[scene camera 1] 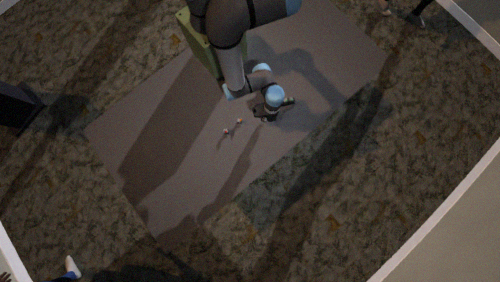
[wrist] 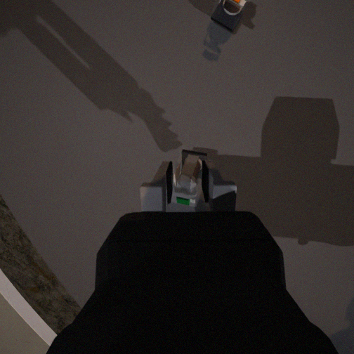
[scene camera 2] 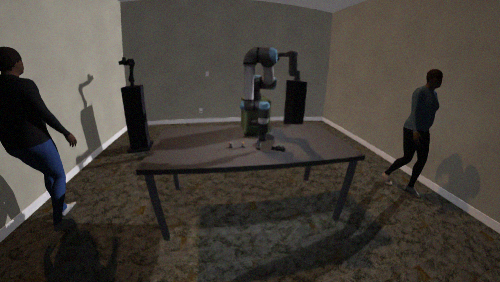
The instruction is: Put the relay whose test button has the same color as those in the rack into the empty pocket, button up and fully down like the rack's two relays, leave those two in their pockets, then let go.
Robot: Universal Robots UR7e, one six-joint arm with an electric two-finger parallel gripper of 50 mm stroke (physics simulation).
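Note:
My gripper is shut on a clear-bodied relay with a green test button. The relay's dark base shows past the fingertips, low over the table; the exact gap is unclear. The black rack lies beside the gripper, to its right in both scene views; in scene camera 1, green spots show on the rack. Its pockets are too small to make out, and the rack does not show in the wrist view. A relay with an orange button stands apart on the table.
Another relay, with a reddish top, stands beyond the orange one, farther from the gripper. The arm's green base block stands at the back of the table. Two people stand on the floor beside the table.

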